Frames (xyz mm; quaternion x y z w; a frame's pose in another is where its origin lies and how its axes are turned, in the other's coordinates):
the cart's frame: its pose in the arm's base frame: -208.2 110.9 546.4 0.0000 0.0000 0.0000 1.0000
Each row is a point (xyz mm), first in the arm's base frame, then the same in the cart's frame.
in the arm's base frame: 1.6 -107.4 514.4
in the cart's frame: 209.8 -218.3 -32.0
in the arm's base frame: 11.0 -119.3 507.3
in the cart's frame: 219.2 -230.2 -39.1
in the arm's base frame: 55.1 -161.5 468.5
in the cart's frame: 263.3 -272.4 -77.9
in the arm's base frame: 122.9 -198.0 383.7
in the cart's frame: 331.1 -308.9 -162.7
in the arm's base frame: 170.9 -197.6 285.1
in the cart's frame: 379.1 -308.5 -261.3
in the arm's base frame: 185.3 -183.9 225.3
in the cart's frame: 393.5 -294.8 -321.1
